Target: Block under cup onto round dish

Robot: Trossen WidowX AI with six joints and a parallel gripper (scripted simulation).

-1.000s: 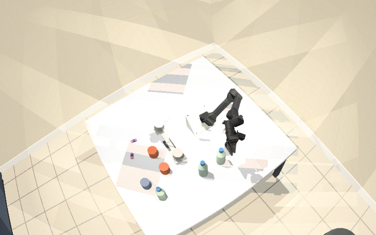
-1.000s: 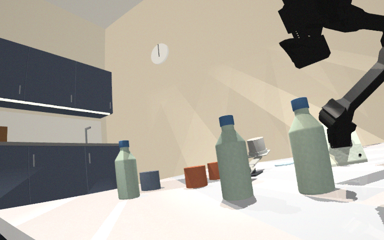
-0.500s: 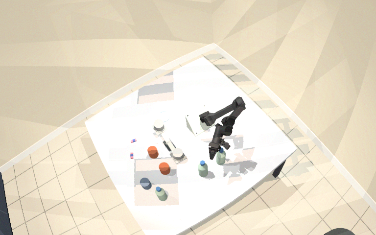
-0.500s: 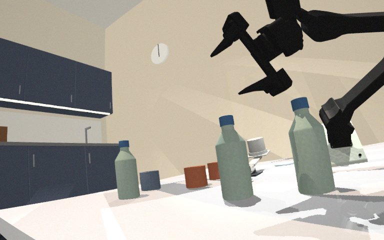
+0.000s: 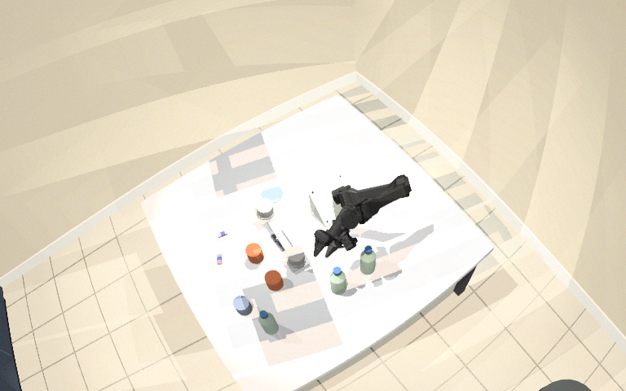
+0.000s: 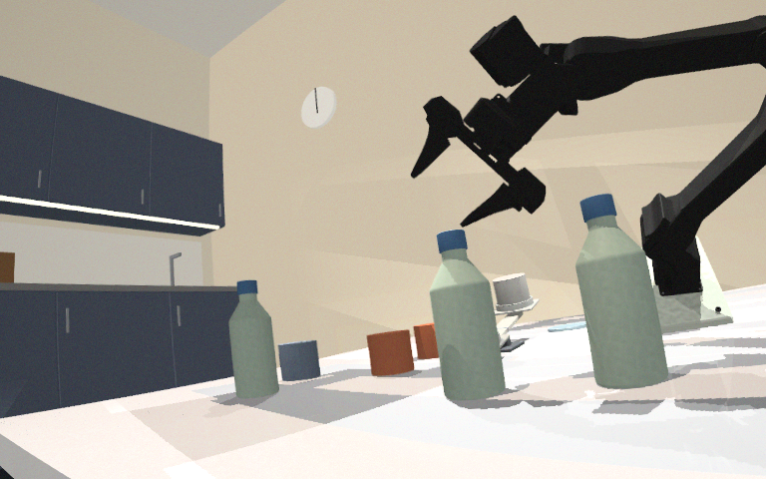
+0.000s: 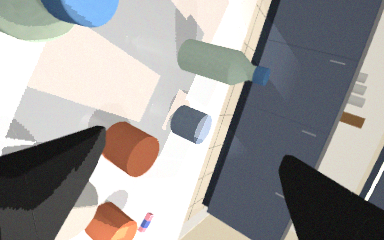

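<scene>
The grey block lies 180 mm below my gripper tip, 150 mm to the right of it and 40 mm ahead of it. Round my gripper tip: blue cup (360 mm ahead, 190 mm below, 50 mm to the right); balance (280 mm to the right, 190 mm below, 50 mm ahead); grey cup (420 mm to the right, 110 mm below, 50 mm ahead).
</scene>
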